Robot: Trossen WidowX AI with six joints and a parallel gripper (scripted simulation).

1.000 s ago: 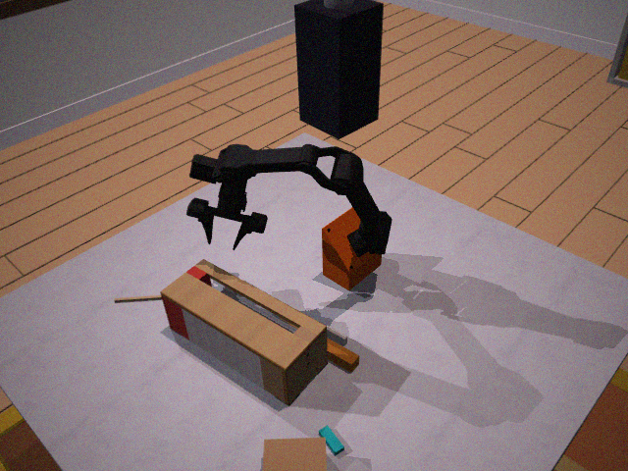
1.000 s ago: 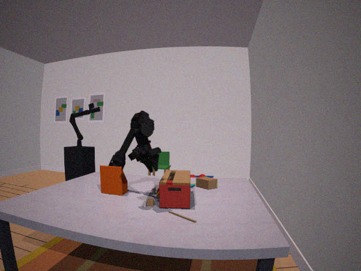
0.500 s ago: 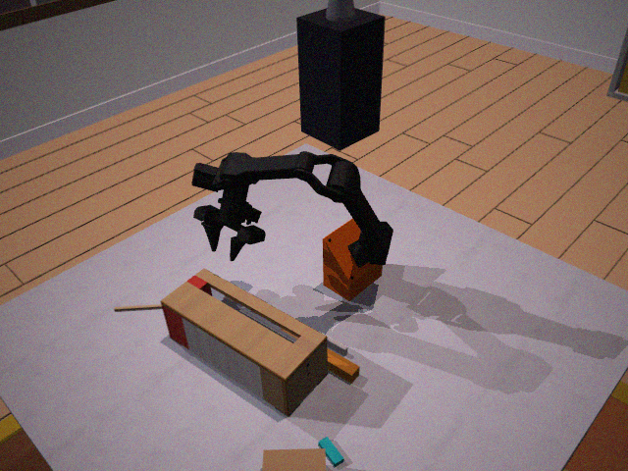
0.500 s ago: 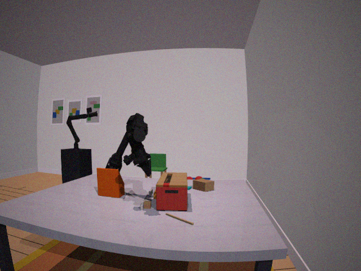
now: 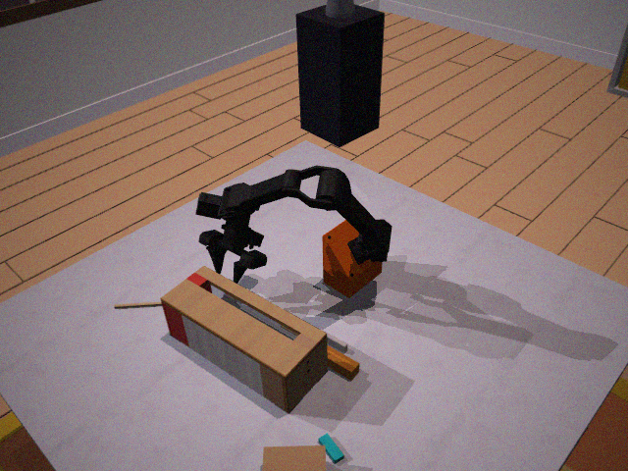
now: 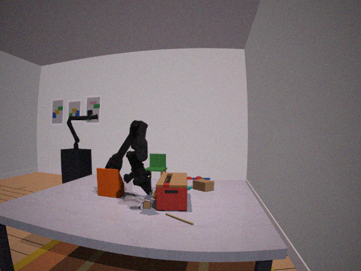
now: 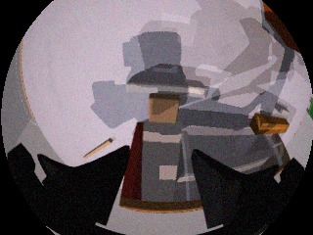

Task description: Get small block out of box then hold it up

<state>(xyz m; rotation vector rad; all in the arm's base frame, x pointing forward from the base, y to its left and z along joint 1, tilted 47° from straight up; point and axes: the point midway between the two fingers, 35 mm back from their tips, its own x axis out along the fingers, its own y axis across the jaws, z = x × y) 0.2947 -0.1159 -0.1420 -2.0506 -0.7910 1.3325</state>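
Right now the tan block is 10 mm behind my gripper tip and 60 mm below it. From my gripper tip the other things lie so: wooden box (40 mm ahead, 160 mm to the left, 10 mm below); then orange bar (40 mm behind, 290 mm to the left, 60 mm below); then thin wooden stick (170 mm ahead, 140 mm to the right, 70 mm below).
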